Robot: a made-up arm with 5 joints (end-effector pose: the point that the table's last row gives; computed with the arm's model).
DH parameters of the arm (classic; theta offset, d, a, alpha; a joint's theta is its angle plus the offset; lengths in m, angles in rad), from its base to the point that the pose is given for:
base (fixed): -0.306 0 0.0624 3.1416
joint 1: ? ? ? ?
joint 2: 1.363 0 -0.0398 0
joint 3: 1.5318 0 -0.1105 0
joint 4: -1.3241 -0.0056 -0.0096 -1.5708
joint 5: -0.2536 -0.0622 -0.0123 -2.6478
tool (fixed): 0.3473 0.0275 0 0
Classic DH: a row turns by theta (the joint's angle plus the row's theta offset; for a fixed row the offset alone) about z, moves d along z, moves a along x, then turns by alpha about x.
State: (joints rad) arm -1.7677 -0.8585 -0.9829 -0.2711 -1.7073
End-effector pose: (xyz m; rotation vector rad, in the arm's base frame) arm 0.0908 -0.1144 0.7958 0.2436 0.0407 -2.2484
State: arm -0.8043 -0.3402 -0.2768 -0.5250 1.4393
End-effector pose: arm 0.1221 0.0475 0.8103 0.1445 0.1110 -0.0731
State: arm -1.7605 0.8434 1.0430 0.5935 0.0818
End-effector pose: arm 0.0820 -0.0268 0.4561 -1.8250 1.9827 -1.6031
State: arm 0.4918 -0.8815 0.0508 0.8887 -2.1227
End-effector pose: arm 0.1727 -0.0848 0.7053 2.4074 0.2642 1.5855
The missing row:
joint 1: -0.306 -0.6028 0.0281 1.5708
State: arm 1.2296 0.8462 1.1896 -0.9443 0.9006
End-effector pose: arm 0.0822 -0.1083 0.4628 1.2957 2.2845 -1.1427
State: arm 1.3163 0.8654 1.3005 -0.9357 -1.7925
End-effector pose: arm 0.0584 -0.0567 0.4464 -2.8332 0.7687 -0.2043
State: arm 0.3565 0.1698 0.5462 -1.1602 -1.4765
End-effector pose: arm 0.2465 -0.1052 0.6250 1.6572 0.6992 1.3379
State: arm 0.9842 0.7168 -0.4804 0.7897 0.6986
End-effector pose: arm 0.1741 -0.2131 0.5784 1.2349 2.2145 -1.0299
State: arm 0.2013 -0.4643 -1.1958 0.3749 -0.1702
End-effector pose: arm 0.0319 -0.0362 0.8255 0.6295 0.2199 0.4843
